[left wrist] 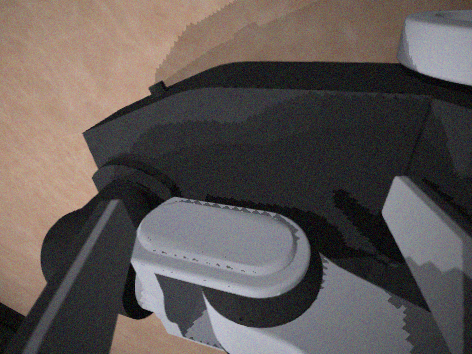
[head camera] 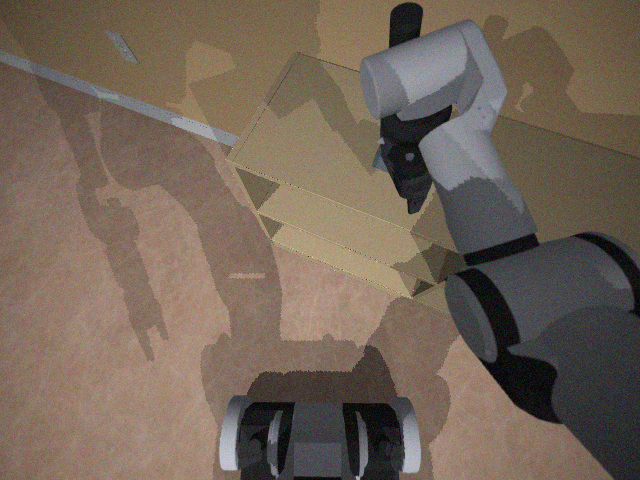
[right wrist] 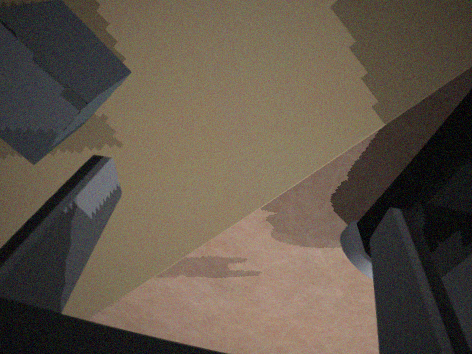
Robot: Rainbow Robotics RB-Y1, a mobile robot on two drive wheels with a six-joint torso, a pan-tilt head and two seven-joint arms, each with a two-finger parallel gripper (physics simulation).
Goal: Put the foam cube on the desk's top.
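Places are measured from the robot's base along level axes (x ahead, y left, z up), in centimetres.
Where they show: left gripper, fingertip midpoint: (left wrist: pixel 258 205); right gripper, fingertip midpoint: (head camera: pixel 402 187) (right wrist: pixel 244 199); robot's base, link origin: (right wrist: pixel 421 164).
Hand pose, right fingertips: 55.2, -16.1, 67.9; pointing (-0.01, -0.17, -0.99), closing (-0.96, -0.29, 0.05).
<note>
Each offset is from my right fingertips to the top centre of the thing, as dx, dy, dz. "spot": to the spot under its first point. Level surfaces: height alone.
The foam cube @(+10.4, +1.1, -2.0) (head camera: pixel 378 159) (right wrist: pixel 82 62) is blue-grey. It appears to rest on the tan desk's top @(dz -6.8) (head camera: pixel 310 149) (right wrist: pixel 225 125). In the head camera a small part of it shows past the right gripper; in the right wrist view it is at the upper left, cut off by the picture's edge. My right gripper (head camera: pixel 414 207) (right wrist: pixel 244 199) is open and empty above the desk; the cube lies outside its fingers, beyond the left one in the picture. My left gripper (left wrist: pixel 258 205) is open and empty beside the robot's own dark base.
The desk's open compartments @(spot: +10.4, +11.2, -33.3) (head camera: pixel 336 211) face the robot in the head camera. A pale baseboard strip (head camera: pixel 149 111) runs along the wall to the desk's left corner. The robot's wheeled base (head camera: pixel 317 428) stands on the pinkish floor @(dz -67.8) (head camera: pixel 325 310) (right wrist: pixel 225 305) in front of the desk.
</note>
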